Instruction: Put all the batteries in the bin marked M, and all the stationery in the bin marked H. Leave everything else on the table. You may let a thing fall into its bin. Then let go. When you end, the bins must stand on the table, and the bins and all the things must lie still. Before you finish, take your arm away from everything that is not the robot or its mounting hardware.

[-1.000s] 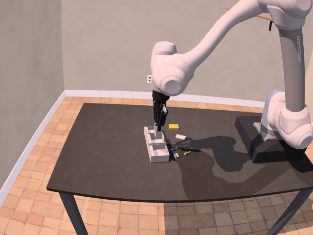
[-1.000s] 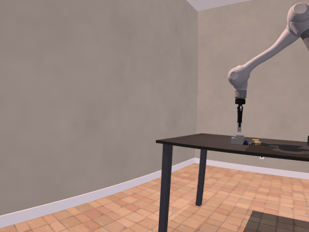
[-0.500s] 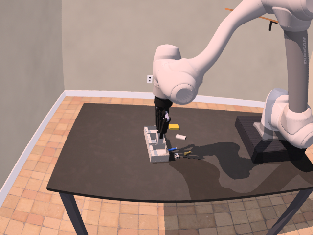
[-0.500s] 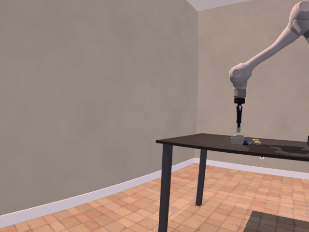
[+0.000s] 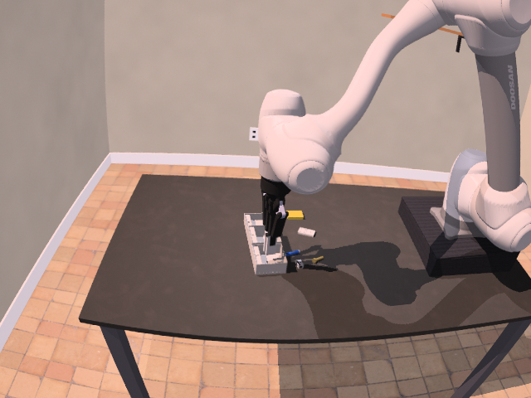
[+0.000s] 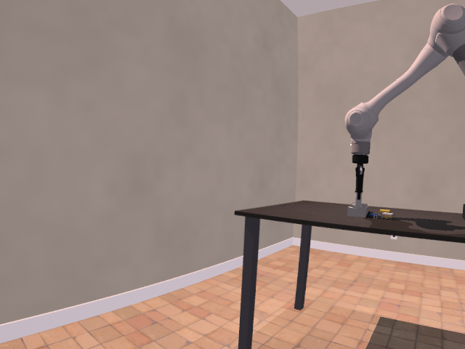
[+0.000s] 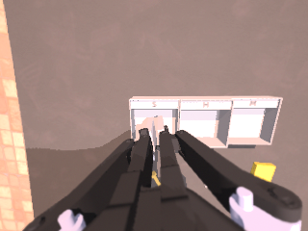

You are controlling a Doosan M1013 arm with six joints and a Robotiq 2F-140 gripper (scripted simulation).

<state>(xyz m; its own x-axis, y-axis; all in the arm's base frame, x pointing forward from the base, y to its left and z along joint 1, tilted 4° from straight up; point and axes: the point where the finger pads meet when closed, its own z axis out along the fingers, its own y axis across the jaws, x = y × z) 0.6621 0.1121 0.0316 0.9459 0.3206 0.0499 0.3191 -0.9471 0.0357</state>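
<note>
Right now my hand is 7 cm past the small blue thing, 4 cm to the left of it and 7 cm above it. Also, from my hand: small white block 12 cm behind, 15 cm to the right, 7 cm below; three joined white bins 1 cm ahead, 8 cm to the right, 5 cm below; gold bolt 14 cm behind, 2 cm to the right, 7 cm below.
</note>
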